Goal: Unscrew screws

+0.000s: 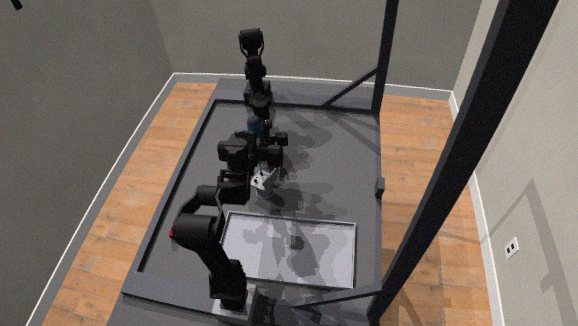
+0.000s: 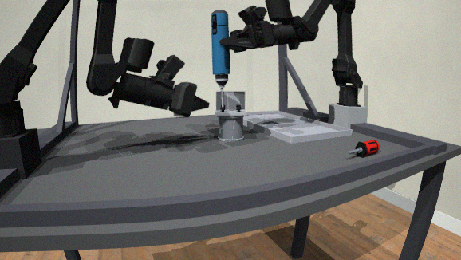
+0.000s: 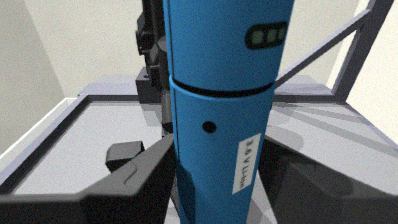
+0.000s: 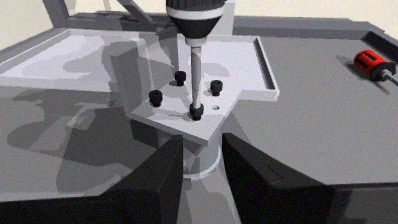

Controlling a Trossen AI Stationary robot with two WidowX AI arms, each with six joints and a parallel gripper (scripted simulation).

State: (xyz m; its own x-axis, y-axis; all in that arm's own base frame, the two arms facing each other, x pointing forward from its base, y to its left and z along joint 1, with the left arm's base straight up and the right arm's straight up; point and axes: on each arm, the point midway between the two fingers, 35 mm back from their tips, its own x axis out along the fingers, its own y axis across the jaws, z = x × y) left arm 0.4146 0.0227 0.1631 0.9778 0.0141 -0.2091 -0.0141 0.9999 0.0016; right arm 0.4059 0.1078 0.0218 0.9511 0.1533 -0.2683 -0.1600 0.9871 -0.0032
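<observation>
Now: the screwdriver bit 7 cm to the left of my right hand. Also, from my right hand: bracket (10 cm to the left, 2 cm below, 1 cm behind); joint module (10 cm to the left, 6 cm below, 1 cm behind); shallow pale tray (32 cm to the left, 9 cm below, 8 cm behind).
</observation>
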